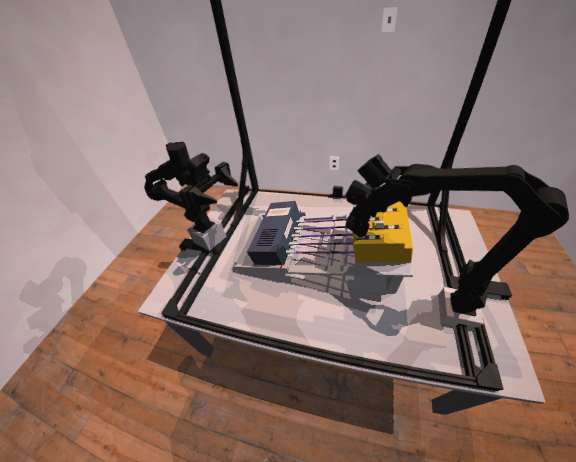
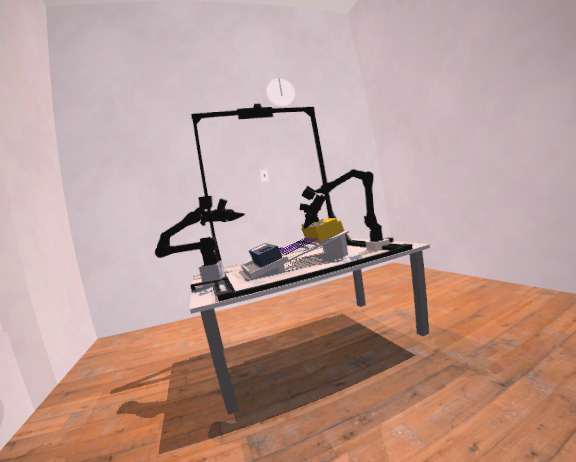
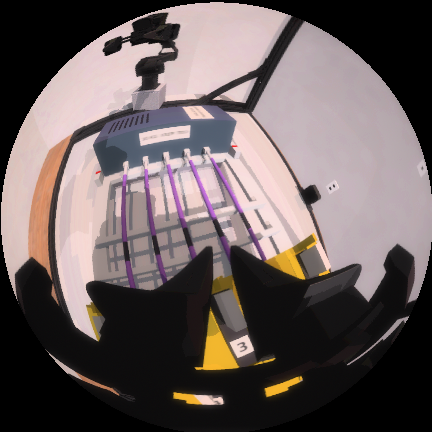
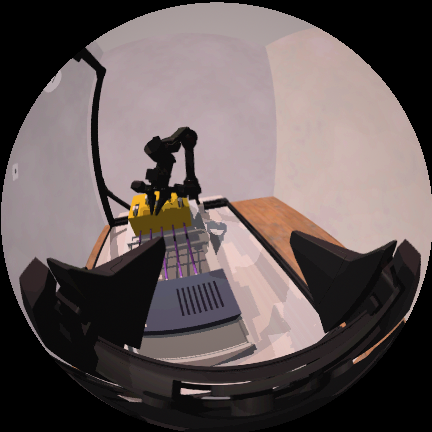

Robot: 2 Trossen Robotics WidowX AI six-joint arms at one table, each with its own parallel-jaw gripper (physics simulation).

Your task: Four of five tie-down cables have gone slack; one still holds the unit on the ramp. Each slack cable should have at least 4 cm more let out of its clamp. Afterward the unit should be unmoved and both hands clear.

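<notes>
A dark blue unit (image 1: 272, 234) (image 2: 265, 253) (image 3: 160, 132) (image 4: 193, 306) sits at the low end of a grey ramp (image 1: 332, 268). Several purple cables (image 1: 323, 243) (image 2: 291, 247) (image 3: 149, 209) (image 4: 177, 257) run from it up to a yellow clamp block (image 1: 392, 240) (image 2: 327, 227) (image 3: 284, 264) (image 4: 141, 219). My left gripper (image 1: 359, 229) (image 2: 308, 224) (image 3: 220, 251) (image 4: 153, 214) is at the block's front edge. Its fingers are nearly together around one purple cable, above the clamp marked 3. My right gripper (image 1: 228, 176) (image 2: 233, 214) (image 4: 229, 240) is wide open and empty, high above the table beyond the unit.
A black frame (image 1: 286, 341) rims the table (image 2: 304, 284), with tall black posts (image 1: 236, 105) at the back. The arms stand on white bases (image 1: 208, 236) (image 1: 447, 307) at the two ends.
</notes>
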